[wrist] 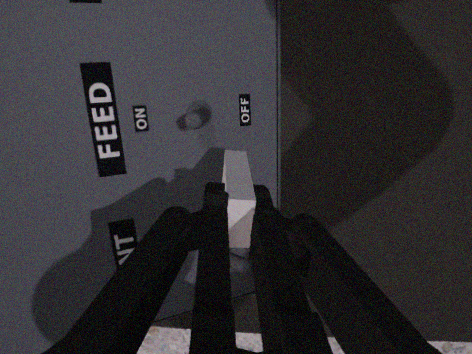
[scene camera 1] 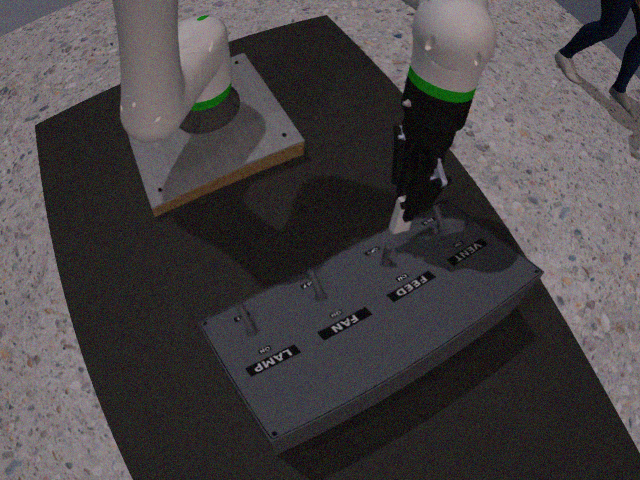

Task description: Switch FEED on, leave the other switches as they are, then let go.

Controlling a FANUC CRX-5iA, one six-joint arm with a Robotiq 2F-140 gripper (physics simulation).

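Places are measured from the arm's base along level axes (x left, y back, z up), in millimetres.
Where they show: gripper, fingertip midpoint: [wrist: 233,169] [scene camera 1: 398,228]; arm's base, link origin: [scene camera 1: 206,108].
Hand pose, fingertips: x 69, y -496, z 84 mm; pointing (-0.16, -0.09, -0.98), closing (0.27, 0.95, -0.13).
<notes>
Things, the pixels of their top centre, and the offset from my fingertips. "pt": a spot on its surface instead. Level surfaces: height alone.
- FEED lever, top centre: [wrist: 192,121] [scene camera 1: 389,245] dx -41, dy -18, dz +15 mm
- LAMP lever, surface spot: [scene camera 1: 249,321] pt dx -276, dy +20, dz -14 mm
- FAN lever, surface spot: [scene camera 1: 318,286] pt dx -158, dy +4, dz -13 mm
- VENT lever, surface spot: [scene camera 1: 438,223] pt dx +73, dy -29, dz -17 mm
- dark table top, surface height: dz -126 mm
My gripper [scene camera 1: 399,222] [wrist: 233,169] is shut and empty, its pale fingertips together above the panel's OFF-side edge, near the FEED switch and apart from it in the wrist view. The FEED lever [scene camera 1: 388,256] [wrist: 194,118] looks short and more upright than the LAMP and FAN levers; whether it rests fully at ON I cannot tell. The LAMP lever [scene camera 1: 249,321] and the FAN lever [scene camera 1: 318,286] lean toward OFF. The VENT lever [scene camera 1: 438,223] stands in the gripper's shadow, also toward its OFF label. The grey panel [scene camera 1: 356,356] [wrist: 165,40] carries all these switches.
The robot's base plate [scene camera 1: 206,180] is at the upper left of the scene view, behind the panel. The panel lies on a dark table top [scene camera 1: 118,258]. A person's legs [scene camera 1: 597,33] show on the speckled floor at the upper right.
</notes>
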